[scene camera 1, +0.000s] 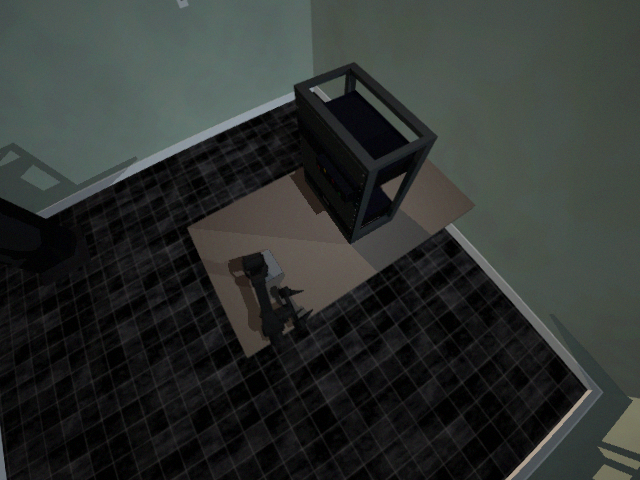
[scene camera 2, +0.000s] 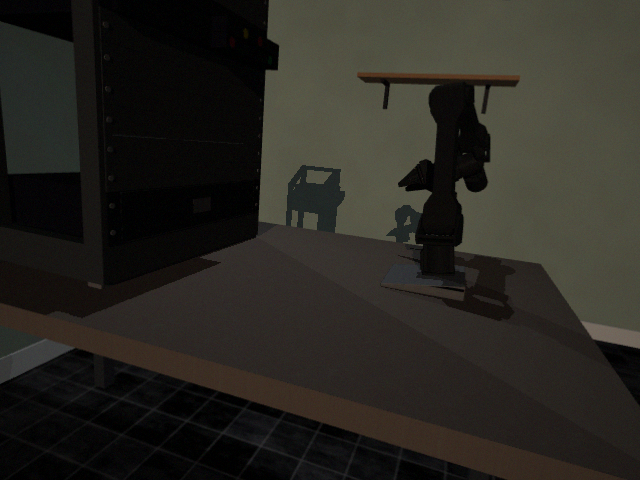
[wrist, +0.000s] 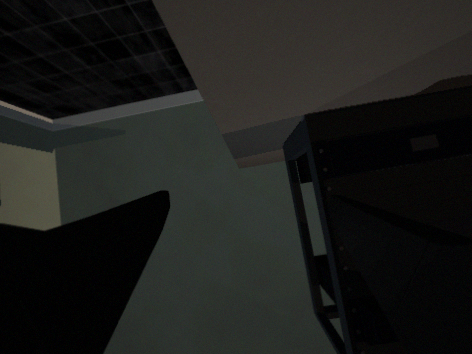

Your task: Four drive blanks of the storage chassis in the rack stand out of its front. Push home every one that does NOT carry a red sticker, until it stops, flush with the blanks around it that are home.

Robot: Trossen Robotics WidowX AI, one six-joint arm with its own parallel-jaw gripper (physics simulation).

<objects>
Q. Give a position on a rack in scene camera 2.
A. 138, 203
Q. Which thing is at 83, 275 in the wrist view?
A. My gripper.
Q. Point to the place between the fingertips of my gripper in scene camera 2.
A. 402, 187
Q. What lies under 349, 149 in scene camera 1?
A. A rack.
</objects>
